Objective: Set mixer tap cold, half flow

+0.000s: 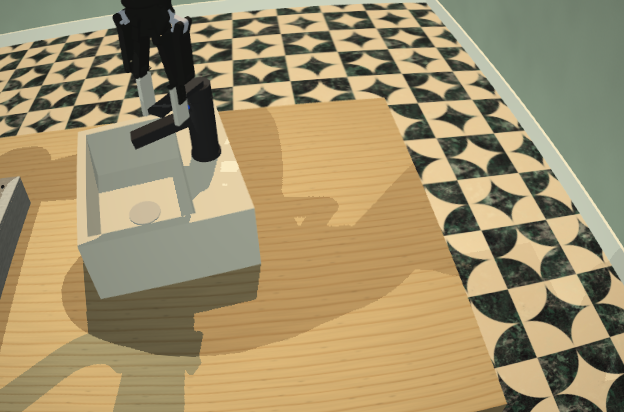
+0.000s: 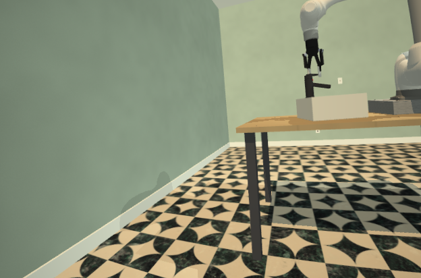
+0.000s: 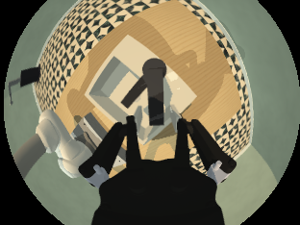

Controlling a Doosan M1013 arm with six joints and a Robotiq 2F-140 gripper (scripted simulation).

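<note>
Right now the lever is 10 mm ahead of my hand, 30 mm to the left of it and 10 mm below it. Round my hand: white basin (80 mm behind, 40 mm to the left, 250 mm below); then mixer tap (20 mm ahead, 50 mm to the left, 60 mm below).
</note>
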